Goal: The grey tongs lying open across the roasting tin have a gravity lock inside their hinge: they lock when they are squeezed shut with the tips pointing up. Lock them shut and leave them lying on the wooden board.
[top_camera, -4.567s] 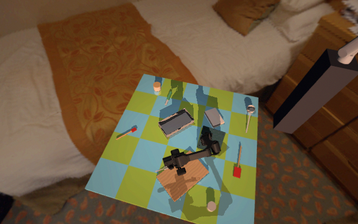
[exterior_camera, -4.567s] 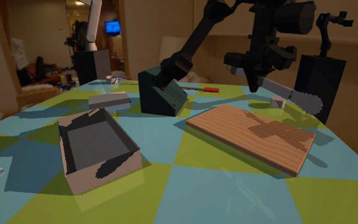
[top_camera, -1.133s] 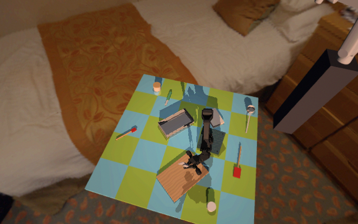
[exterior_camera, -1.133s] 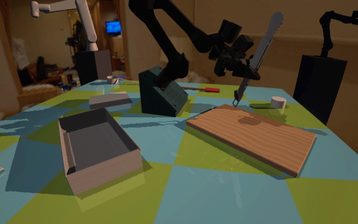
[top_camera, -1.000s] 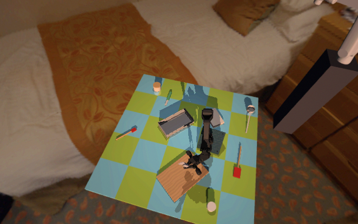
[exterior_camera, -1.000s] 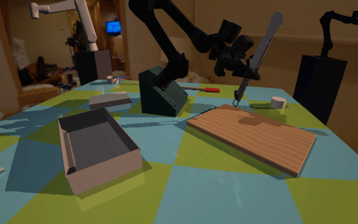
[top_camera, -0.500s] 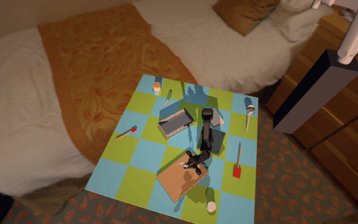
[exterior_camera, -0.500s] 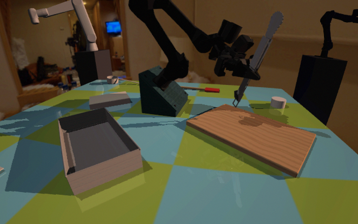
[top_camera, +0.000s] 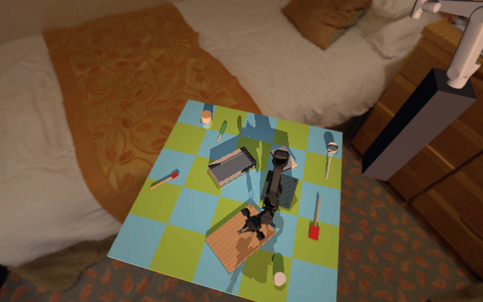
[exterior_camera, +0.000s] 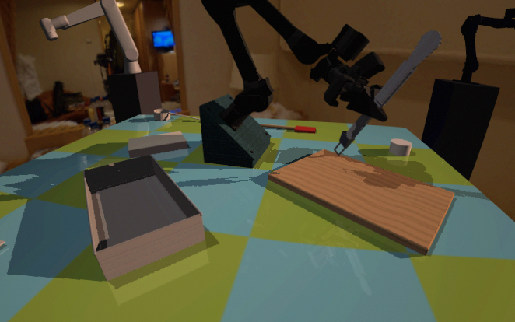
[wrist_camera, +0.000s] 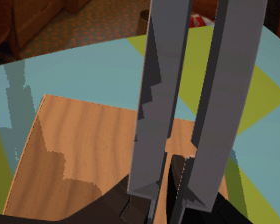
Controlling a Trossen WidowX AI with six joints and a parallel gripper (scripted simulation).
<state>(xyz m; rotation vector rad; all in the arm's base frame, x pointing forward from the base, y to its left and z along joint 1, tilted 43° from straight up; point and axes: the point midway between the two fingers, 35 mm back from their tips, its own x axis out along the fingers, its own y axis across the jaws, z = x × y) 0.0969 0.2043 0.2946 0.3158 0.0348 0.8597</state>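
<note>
The wooden board is 30 mm to the right of my gripper tip and 160 mm below it. From my gripper tip the other things lie so: red-headed spatula (430 mm behind, 250 mm to the right, 160 mm below); grey roasting tin (190 mm ahead, 470 mm to the right, 140 mm below); white cylinder (270 mm behind, 140 mm to the left, 150 mm below).
</note>
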